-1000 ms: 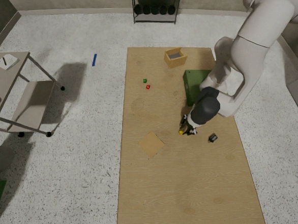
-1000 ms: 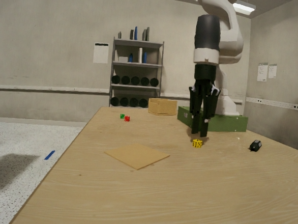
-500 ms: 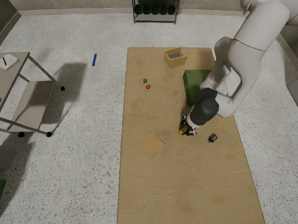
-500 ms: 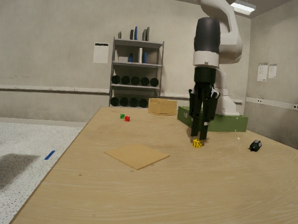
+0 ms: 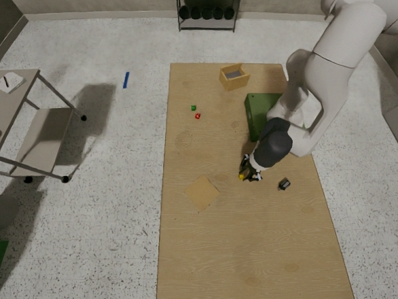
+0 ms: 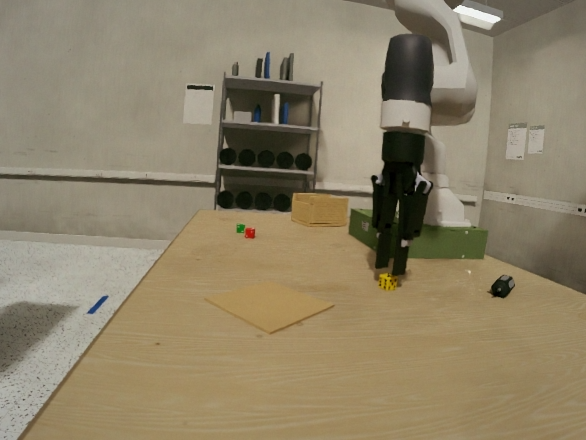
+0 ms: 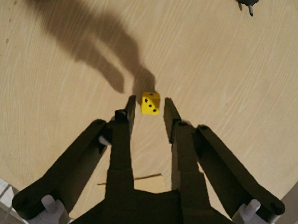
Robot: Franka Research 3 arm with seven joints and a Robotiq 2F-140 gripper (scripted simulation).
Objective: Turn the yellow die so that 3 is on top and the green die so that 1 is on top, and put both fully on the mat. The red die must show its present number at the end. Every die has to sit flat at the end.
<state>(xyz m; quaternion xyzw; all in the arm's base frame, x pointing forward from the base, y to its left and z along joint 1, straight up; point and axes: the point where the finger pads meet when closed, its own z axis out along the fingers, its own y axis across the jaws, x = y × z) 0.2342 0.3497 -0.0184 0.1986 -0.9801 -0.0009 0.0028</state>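
The yellow die lies 50 mm below my hand. Also, from my hand: black object: 230 mm behind, 50 mm to the left, 50 mm below; then tan mat: 220 mm ahead, 90 mm to the left, 60 mm below; then red die: 250 mm ahead, 400 mm to the right, 50 mm below.
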